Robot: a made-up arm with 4 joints.
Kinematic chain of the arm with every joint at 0, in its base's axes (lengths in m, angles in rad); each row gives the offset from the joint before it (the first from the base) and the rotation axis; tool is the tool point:
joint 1: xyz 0 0 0.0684 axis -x
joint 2: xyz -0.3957 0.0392 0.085 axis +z
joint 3: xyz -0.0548 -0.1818 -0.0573 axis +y
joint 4: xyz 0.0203 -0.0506 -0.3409 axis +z
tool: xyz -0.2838 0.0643 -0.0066
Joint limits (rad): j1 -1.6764..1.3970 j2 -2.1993..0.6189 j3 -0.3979..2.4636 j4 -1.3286..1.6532
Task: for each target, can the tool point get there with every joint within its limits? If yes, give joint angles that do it. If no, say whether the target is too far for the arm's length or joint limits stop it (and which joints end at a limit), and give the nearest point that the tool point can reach.
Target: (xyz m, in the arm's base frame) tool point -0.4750 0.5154 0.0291
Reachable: yes | joints 1.0903 -1.9149 2.1745 -0.0515
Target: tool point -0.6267 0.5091 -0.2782
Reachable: yes | joints 0.9158 -1.9431 1.4526 0.8953
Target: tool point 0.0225 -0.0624 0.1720
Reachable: no: joint limits stop it (at a limit: joint 1, joint 2, joint 4) | nearest point -0.1125 -0.0948 0.3894 | short by 0.258 m
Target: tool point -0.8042 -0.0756 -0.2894
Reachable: yes | joints -0.6711 -0.0412 0.2909 0.5924
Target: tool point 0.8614 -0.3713 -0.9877
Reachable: no: too far | nearest point -0.0440 -0.1529 -0.3664 | short by 1.120 m
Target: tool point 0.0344 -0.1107 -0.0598
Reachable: no: joint limits stop it (at a limit: joint 1, joint 2, joint 4) | nearest point -0.1430 -0.1052 -0.2418 | short by 0.254 m
